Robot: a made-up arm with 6 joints.
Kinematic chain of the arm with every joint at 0, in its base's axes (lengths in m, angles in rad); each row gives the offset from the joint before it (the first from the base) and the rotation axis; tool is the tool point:
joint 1: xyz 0 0 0.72 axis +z
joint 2: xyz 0.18 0 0 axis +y
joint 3: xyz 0 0 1.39 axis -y
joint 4: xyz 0 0 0.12 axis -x
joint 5: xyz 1.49 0 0 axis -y
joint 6: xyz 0.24 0 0 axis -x
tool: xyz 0 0 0
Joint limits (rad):
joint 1: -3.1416..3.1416
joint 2: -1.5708..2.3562
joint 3: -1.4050..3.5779
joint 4: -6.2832..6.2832
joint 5: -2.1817..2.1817
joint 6: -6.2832..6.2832
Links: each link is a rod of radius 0.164 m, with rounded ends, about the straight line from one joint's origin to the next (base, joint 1, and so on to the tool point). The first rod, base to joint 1, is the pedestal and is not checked.
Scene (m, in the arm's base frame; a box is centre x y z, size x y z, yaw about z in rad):
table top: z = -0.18
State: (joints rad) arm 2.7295 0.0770 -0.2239 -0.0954 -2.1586 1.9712
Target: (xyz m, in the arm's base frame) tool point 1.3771 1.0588 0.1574
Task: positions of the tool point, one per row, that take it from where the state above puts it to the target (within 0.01 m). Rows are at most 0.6 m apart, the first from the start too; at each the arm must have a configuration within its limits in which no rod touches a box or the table.
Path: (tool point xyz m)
1: -1.2771 1.0720 1.4370
2: -0.9506 1.4683 1.2334
3: -0.4930 1.7346 1.0211
4: 0.0381 1.8290 0.8036
5: 0.5723 1.7350 0.5847
6: 1.0386 1.4651 0.3680
7: 1.3771 1.0589 0.1574

